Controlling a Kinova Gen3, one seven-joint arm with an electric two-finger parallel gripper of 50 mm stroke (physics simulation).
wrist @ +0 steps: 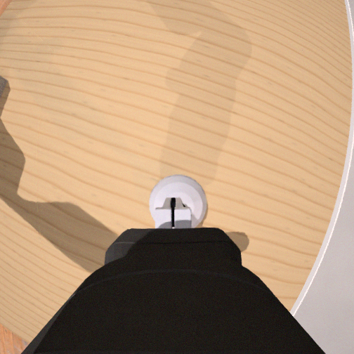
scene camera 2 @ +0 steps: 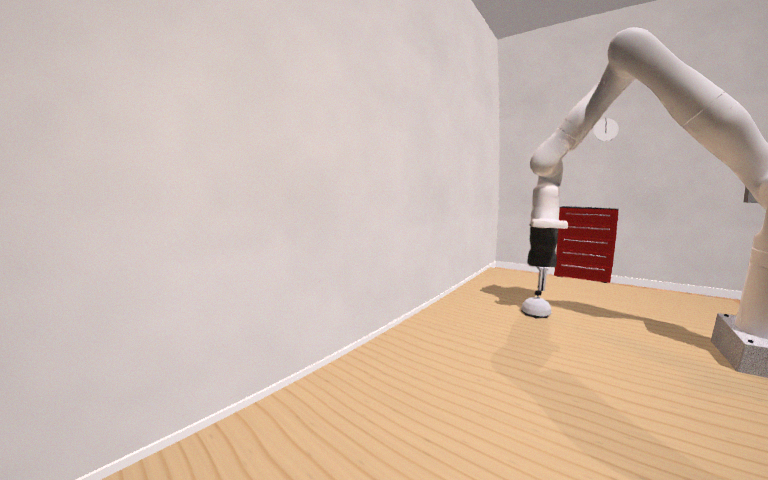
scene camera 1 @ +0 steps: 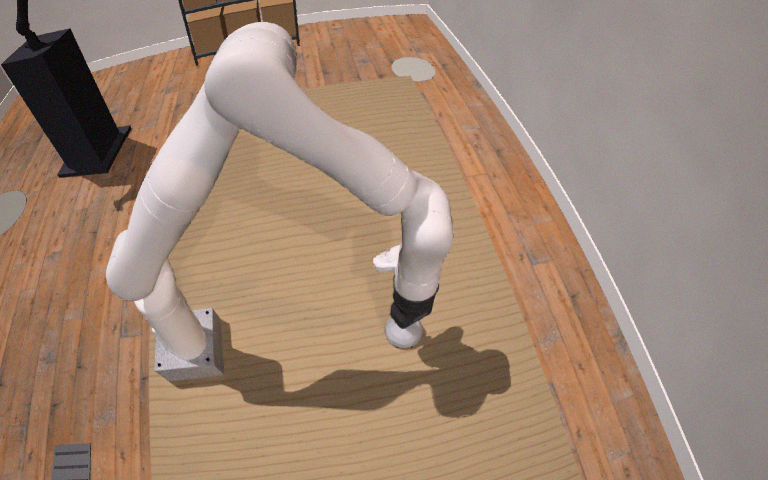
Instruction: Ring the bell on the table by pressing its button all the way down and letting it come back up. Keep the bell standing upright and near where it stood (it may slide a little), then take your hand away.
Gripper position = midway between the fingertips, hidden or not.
I see my gripper (scene camera 2: 541, 289) and a bell (scene camera 1: 407, 337).
The bell also shows in the wrist view (wrist: 177, 185). My gripper is seen too in the wrist view (wrist: 173, 207) and in scene camera 1 (scene camera 1: 401, 317).
